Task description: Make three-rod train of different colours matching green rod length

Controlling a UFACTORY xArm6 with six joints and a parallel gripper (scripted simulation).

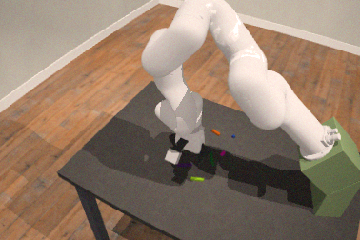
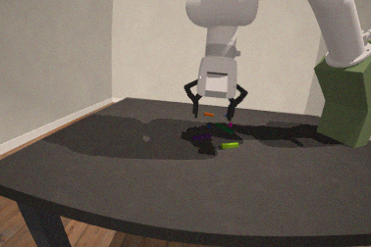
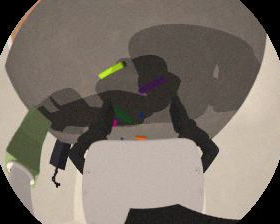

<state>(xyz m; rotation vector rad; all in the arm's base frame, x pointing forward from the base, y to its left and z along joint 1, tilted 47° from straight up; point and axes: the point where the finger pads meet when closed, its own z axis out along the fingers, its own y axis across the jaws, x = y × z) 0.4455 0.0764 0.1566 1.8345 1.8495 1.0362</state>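
My hand is 4 cm past the green rod, 10 cm to the left of it and 7 cm above it. From my hand the other things lie so: purple rod: 2 cm ahead, 1 cm to the right, 7 cm below; then lime rod: 6 cm behind, 2 cm to the left, 7 cm below; then magenta rod: 7 cm behind, 15 cm to the right, 7 cm below.
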